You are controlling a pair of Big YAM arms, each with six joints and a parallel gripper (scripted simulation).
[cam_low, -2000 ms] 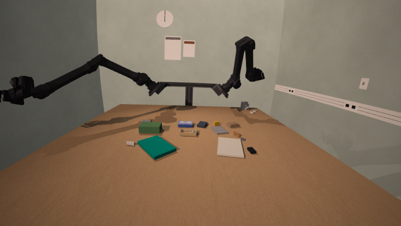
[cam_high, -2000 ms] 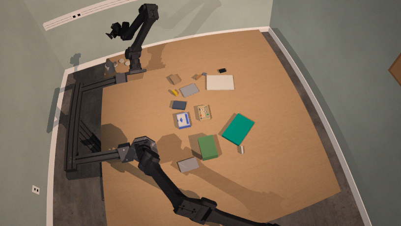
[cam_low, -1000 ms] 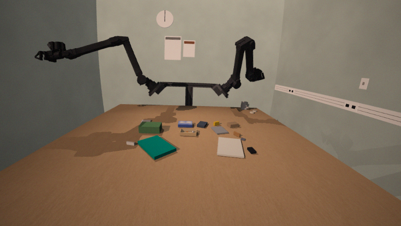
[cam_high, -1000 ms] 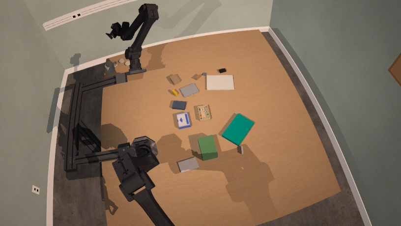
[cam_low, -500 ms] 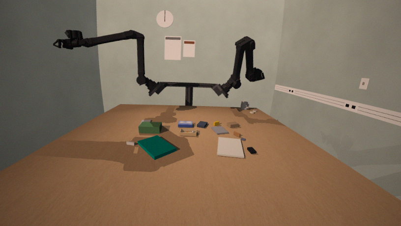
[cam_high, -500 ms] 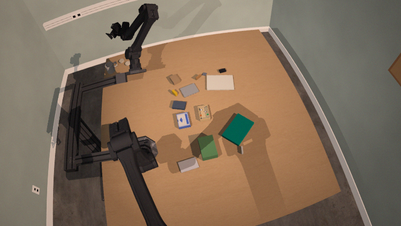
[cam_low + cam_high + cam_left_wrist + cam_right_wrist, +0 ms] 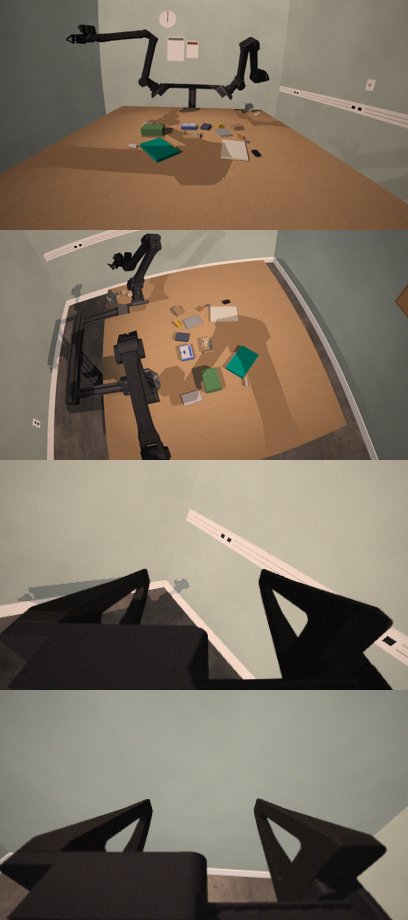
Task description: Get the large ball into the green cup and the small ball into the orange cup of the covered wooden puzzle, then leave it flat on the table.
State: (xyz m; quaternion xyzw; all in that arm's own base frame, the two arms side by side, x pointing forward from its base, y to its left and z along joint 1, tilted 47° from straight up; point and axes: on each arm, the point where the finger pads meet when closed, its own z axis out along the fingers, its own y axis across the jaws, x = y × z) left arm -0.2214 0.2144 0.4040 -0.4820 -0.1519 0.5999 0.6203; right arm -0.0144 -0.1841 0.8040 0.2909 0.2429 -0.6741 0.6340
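Right now my left hand is 770 mm to the left of the covered wooden puzzle, 590 mm short of it and 390 mm above it. Also, from my left hand: grey pad 540 mm to the right, 540 mm ahead, 390 mm below; then yellow block 540 mm to the right, 430 mm ahead, 380 mm below; then navy block 650 mm to the right, 440 mm ahead, 390 mm below.
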